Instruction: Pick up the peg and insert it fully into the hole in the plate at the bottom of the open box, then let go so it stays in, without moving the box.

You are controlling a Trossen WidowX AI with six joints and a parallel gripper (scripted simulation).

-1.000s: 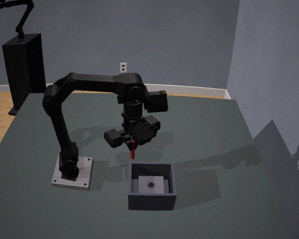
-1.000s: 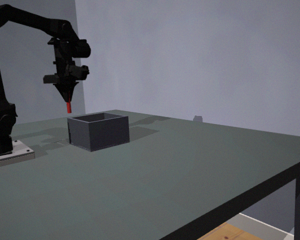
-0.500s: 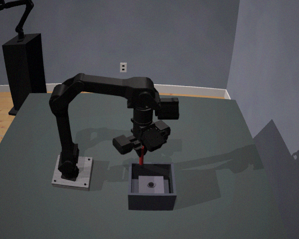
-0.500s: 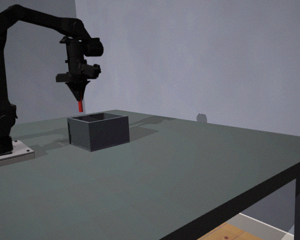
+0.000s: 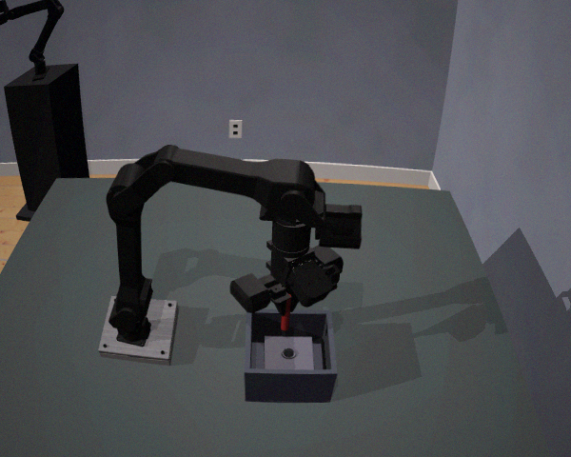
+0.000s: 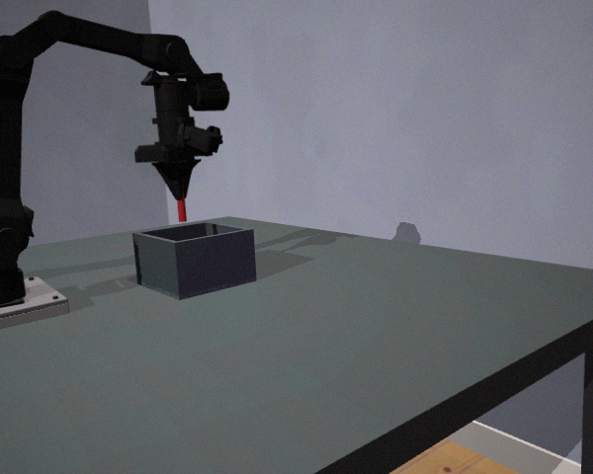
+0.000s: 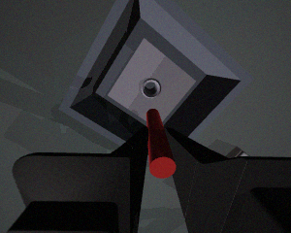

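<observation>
Now: hand 10 mm short of the plate, 10 mm to the left of it and 150 mm above it. Also, from my hand: red peg 40 mm below; box 10 mm ahead, 10 mm to the right, 170 mm below.
</observation>
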